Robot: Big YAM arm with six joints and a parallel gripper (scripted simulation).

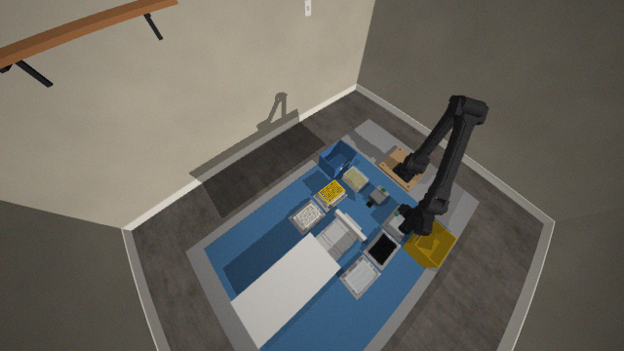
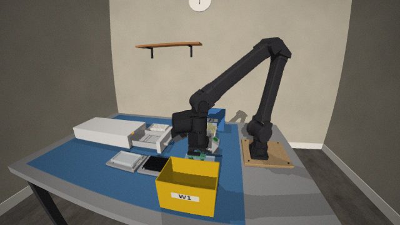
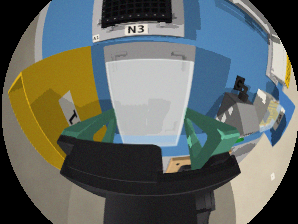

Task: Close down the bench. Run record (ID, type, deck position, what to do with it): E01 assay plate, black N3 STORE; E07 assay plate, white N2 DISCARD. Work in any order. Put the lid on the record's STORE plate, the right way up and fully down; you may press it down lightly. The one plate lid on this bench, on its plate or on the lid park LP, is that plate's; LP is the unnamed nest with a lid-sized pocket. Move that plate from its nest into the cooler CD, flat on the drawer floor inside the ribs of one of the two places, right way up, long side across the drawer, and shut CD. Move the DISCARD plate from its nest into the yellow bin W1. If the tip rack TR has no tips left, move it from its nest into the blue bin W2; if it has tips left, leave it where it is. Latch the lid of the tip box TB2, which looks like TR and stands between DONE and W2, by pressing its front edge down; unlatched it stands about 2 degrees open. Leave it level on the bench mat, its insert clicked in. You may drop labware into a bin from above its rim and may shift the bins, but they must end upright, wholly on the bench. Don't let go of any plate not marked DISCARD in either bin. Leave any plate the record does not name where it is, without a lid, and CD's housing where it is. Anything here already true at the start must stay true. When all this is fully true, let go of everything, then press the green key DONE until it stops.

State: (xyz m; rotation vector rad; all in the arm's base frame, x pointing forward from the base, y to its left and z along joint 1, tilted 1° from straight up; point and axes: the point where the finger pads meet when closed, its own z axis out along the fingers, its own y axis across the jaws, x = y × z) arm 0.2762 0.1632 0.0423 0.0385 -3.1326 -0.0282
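Now: the grey lid park nest 50 mm below my hand. From my hand the other things lie so: grey plate lid: right at my hand; then black plate: 170 mm ahead, 20 mm to the left, 30 mm below; then yellow bin W1: 160 mm to the left, 10 mm below.
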